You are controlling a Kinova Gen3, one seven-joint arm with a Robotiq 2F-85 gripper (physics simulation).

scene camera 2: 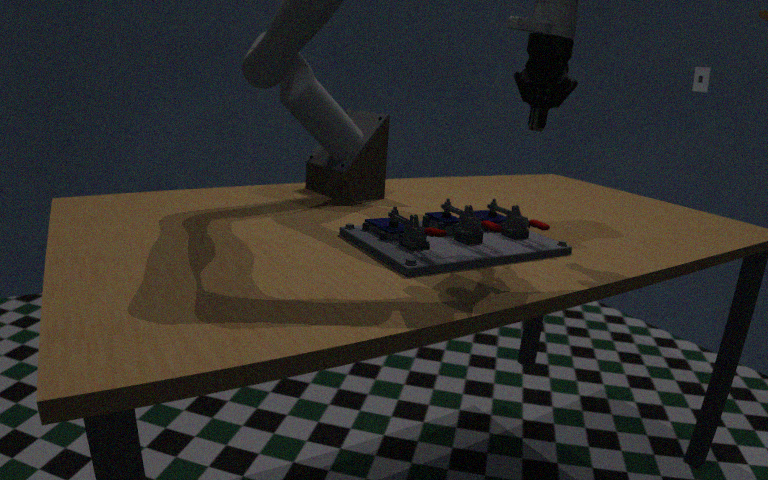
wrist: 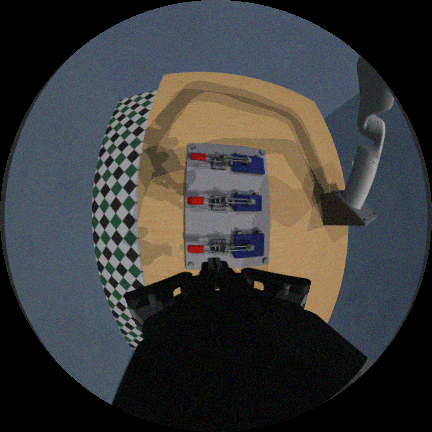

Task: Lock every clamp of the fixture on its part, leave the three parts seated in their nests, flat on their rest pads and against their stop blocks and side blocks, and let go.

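Note:
The grey fixture plate lies on the table and carries three blue parts and three clamps with red handles. In the wrist view, the top part, middle part and bottom part sit in their nests. The red handles, top, middle and bottom, lie low, pointing away from the parts. All three clamp arms lie down over the parts. Contact with pads, stop blocks and side blocks is too small to tell. My gripper is shut and empty, high above the fixture.
The arm's base bracket stands at the table's back. Bolt heads stand at the plate's corners. The clamps rise above the plate. The table has its front edge beyond the handle side of the fixture.

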